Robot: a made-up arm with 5 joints.
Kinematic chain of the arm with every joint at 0, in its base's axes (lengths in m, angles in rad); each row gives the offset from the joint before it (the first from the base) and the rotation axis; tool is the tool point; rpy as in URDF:
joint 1: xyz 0.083 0 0.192 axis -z
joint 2: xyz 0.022 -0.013 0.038 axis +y
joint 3: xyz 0.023 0 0.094 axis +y
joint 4: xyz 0.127 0 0.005 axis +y
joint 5: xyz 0.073 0.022 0 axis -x
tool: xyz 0 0 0 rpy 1.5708 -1.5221 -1.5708
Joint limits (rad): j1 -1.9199..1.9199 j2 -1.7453..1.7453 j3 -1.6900..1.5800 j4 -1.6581..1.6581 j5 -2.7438..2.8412
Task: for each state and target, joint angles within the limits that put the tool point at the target. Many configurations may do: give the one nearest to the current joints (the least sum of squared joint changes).
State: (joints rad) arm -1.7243 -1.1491 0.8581 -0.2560 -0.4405
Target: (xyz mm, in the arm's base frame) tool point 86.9 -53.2 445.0
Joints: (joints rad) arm -1.8135 -1.6082 0.3216 -0.4298 -0.4405
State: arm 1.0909 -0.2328 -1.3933 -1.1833 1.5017
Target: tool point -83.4 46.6 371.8
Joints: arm 0.2209 -0.6494 -1.6900 -1.2991 1.5017
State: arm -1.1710 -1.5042 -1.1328 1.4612 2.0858
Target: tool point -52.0 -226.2 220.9
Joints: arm -1.0669 -1.7453 -1.6851 0.6462 2.0858
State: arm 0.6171 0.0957 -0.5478 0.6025 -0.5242
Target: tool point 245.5 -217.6 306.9
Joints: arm 0.9625 0.3834 -0.5369 0.5183 -0.5242
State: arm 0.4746 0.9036 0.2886 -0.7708 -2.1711
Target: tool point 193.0 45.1 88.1
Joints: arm -0.3133 0.8345 0.9724 -0.7564 -2.1711
